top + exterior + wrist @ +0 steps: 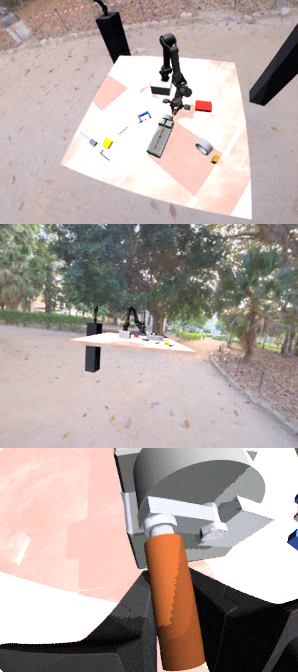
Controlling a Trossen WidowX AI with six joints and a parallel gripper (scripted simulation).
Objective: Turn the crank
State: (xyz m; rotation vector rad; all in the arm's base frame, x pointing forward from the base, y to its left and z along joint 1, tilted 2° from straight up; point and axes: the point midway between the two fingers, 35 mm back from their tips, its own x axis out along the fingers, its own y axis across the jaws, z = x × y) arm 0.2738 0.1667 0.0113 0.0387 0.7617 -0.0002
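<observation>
Now: gripper tip 130 mm short of the red pointer and 30 mm to the left of it. From my gripper tip the other things lie so: white tile (180 mm ahead, 360 mm to the right, 70 mm below); crank handle (20 mm behind, 20 mm above); red block (190 mm behind, 180 mm to the left, 60 mm below).
</observation>
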